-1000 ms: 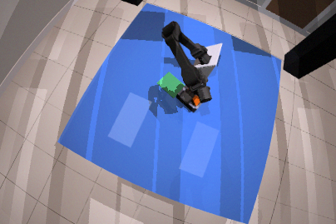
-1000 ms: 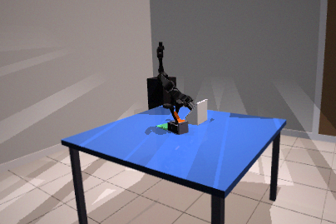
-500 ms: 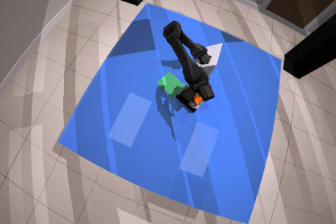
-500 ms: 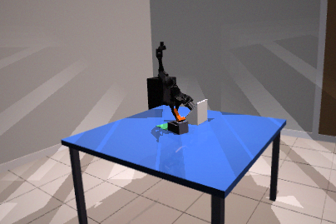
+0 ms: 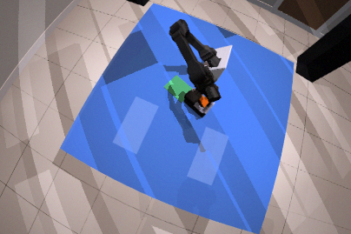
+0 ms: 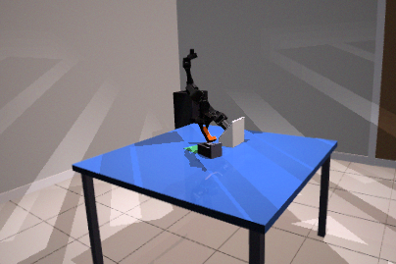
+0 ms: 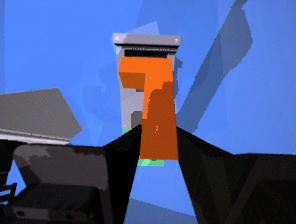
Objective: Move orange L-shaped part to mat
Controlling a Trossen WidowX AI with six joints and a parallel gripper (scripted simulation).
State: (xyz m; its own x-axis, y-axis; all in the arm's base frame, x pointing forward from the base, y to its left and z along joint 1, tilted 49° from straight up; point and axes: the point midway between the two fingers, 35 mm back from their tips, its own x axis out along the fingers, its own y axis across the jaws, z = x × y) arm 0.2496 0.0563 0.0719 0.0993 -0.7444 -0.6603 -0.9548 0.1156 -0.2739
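Now: the green mat 170 mm below my gripper tip, 120 mm to the right of it and 50 mm behind it. The rest, counted from my gripper tip: orange L-shaped part 40 mm to the left, 30 mm below, 10 mm behind.
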